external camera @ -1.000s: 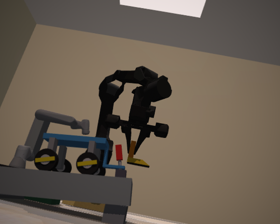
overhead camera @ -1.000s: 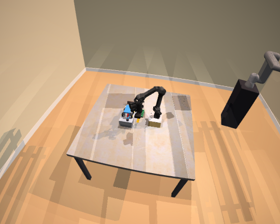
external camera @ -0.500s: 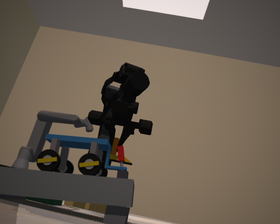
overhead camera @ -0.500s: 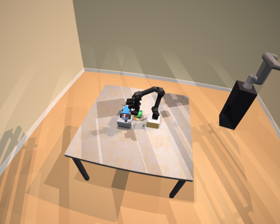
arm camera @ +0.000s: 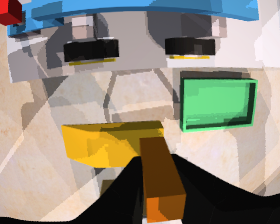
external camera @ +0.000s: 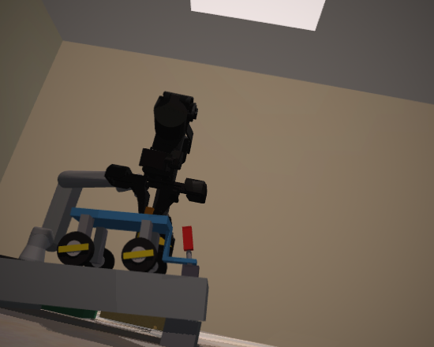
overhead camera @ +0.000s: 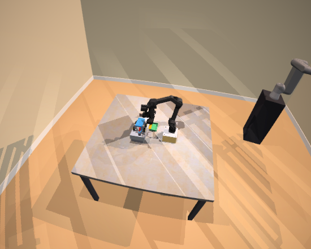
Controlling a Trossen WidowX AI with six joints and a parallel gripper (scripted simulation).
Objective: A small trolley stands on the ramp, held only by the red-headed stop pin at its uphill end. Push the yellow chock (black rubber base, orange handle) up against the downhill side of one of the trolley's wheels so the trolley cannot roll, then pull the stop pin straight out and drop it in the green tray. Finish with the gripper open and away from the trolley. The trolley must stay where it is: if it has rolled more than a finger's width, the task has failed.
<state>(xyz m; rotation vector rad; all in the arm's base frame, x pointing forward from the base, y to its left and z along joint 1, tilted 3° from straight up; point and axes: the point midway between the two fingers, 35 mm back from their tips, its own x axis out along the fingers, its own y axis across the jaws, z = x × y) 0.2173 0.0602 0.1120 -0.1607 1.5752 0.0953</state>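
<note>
The stop pin lies 110 mm to the left of my gripper tip, 80 mm ahead of it and 40 mm below it. Round my gripper tip: green tray: 180 mm below, 120 mm to the right; blue trolley: 110 mm ahead, 60 mm below, 20 mm to the left; grey ramp: 120 mm below, 120 mm ahead, 10 mm to the left.
</note>
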